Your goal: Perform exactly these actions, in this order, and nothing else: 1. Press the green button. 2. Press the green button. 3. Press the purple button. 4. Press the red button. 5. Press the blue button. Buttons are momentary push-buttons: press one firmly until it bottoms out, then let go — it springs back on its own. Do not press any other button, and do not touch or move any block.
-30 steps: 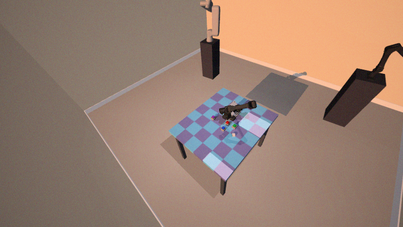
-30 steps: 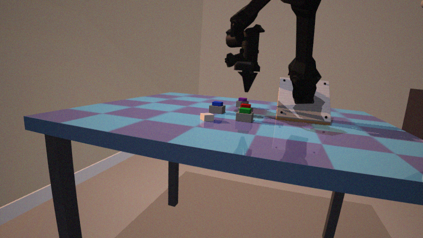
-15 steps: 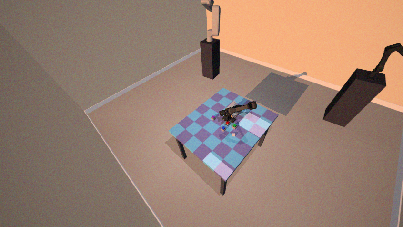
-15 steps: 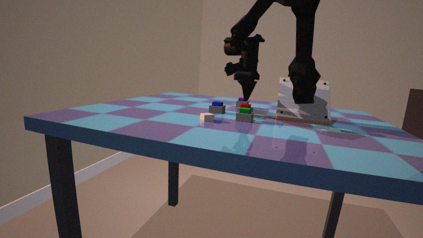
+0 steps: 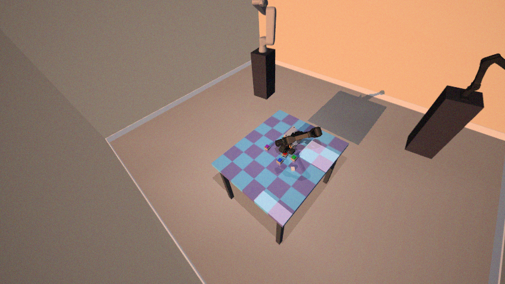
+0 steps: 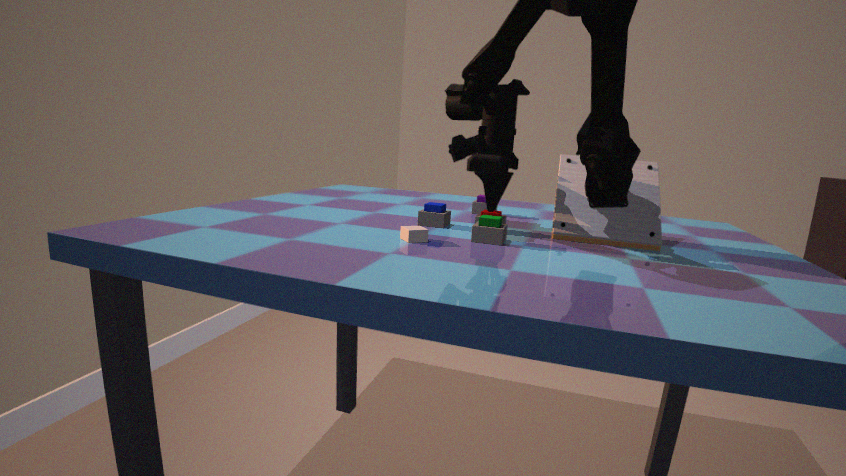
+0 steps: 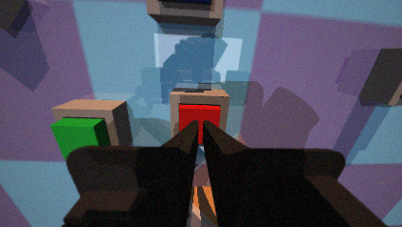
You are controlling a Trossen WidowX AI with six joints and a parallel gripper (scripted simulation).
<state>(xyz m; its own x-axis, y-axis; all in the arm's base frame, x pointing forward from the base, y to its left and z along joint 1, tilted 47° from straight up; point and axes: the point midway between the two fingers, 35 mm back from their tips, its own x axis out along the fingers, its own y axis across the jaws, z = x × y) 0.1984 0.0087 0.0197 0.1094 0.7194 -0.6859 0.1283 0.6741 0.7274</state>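
My gripper tip is 1 cm above the red button. The rest, counted from my gripper tip: beige block: 14 cm to the left, 11 cm ahead, 2 cm below; then blue button: 10 cm ahead; then green button: 10 cm to the left.
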